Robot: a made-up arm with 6 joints.
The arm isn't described. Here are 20 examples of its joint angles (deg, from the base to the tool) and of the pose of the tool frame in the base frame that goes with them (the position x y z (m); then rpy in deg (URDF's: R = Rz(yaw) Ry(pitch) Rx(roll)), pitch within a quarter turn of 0, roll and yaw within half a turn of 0).
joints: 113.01 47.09 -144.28 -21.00 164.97 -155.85
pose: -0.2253 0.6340 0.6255 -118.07 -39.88 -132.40
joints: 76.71 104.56 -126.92 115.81 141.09 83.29
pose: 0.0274 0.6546 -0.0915 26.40 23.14 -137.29
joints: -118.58 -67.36 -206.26 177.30 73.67 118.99
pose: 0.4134 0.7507 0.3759 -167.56 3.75 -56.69
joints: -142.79 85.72 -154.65 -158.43 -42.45 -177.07
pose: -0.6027 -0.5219 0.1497 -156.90 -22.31 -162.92
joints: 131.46 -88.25 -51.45 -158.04 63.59 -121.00
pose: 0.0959 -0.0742 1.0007 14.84 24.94 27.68
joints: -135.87 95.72 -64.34 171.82 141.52 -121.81
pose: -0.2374 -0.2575 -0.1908 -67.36 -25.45 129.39
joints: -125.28 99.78 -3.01 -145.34 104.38 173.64
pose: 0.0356 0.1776 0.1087 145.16 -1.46 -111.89
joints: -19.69 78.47 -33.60 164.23 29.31 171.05
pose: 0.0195 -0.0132 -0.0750 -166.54 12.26 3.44
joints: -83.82 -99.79 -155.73 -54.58 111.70 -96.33
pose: -0.2008 0.8295 0.4911 50.70 -47.37 -19.72
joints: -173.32 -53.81 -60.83 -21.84 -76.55 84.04
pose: 0.0072 -0.0472 1.0182 14.85 -18.34 81.07
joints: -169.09 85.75 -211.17 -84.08 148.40 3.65
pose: -0.6561 0.0076 0.6410 124.10 -16.45 128.24
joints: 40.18 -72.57 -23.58 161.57 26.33 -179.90
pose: 0.1860 0.1451 0.6969 31.32 -52.98 -167.72
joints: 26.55 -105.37 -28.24 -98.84 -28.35 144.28
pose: -0.1199 0.0830 0.7554 -30.96 -49.74 -80.97
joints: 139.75 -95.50 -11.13 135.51 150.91 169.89
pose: -0.0130 -0.1085 0.7145 81.21 57.45 22.33
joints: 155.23 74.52 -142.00 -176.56 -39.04 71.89
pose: -0.7264 0.3261 0.2020 151.92 5.45 -100.15
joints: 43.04 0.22 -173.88 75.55 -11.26 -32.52
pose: 0.0738 -0.0730 1.2983 -10.40 4.78 -94.97
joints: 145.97 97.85 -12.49 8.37 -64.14 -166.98
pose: 0.0389 -0.0020 -0.0021 -166.48 -18.39 -51.49
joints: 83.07 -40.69 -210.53 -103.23 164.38 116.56
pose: 0.0416 -0.5758 0.7073 125.25 50.34 -174.75
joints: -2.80 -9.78 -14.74 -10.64 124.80 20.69
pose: 0.1551 -0.0336 0.3378 66.20 62.82 -105.35
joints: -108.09 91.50 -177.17 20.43 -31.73 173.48
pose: -0.3148 -0.8148 0.4931 30.44 60.30 -85.72
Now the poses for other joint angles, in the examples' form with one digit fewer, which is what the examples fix.
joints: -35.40 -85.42 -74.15 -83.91 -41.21 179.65
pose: -0.171 0.290 0.962 -25.2 -36.3 -103.6
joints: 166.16 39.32 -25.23 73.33 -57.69 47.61
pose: -0.279 0.207 0.180 -143.9 -44.4 37.4
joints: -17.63 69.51 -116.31 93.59 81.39 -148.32
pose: 0.829 -0.162 0.155 102.4 -74.6 141.6
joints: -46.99 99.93 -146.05 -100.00 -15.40 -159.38
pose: 0.618 -0.498 -0.052 -137.5 18.0 -134.1
